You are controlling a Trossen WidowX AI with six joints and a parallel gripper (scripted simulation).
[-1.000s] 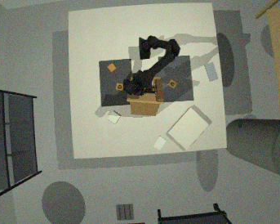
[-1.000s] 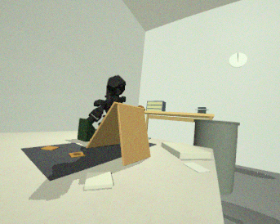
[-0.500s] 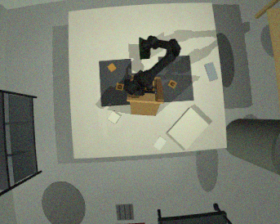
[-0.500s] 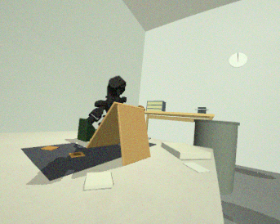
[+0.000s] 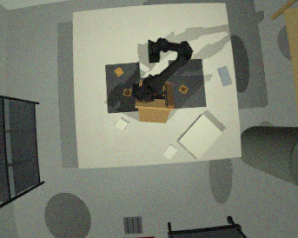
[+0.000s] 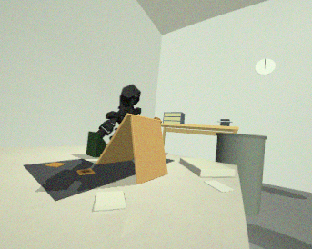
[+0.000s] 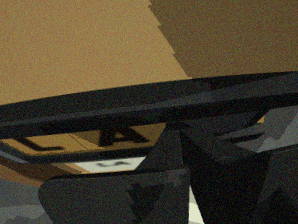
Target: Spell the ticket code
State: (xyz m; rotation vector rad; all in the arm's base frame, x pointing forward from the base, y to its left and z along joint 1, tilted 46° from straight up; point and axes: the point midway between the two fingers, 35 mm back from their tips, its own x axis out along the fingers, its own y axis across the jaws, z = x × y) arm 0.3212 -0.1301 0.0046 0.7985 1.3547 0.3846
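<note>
Right now the white ticket is 80 mm below my gripper tip, 70 mm to the left of it and 50 mm behind it. From my gripper tip the other things lie so: dark mat 180 mm below, 130 mm behind, 80 mm to the left; white card 230 mm to the right, 180 mm ahead, 170 mm below; white box 360 mm to the left, 340 mm ahead, 160 mm below.
</note>
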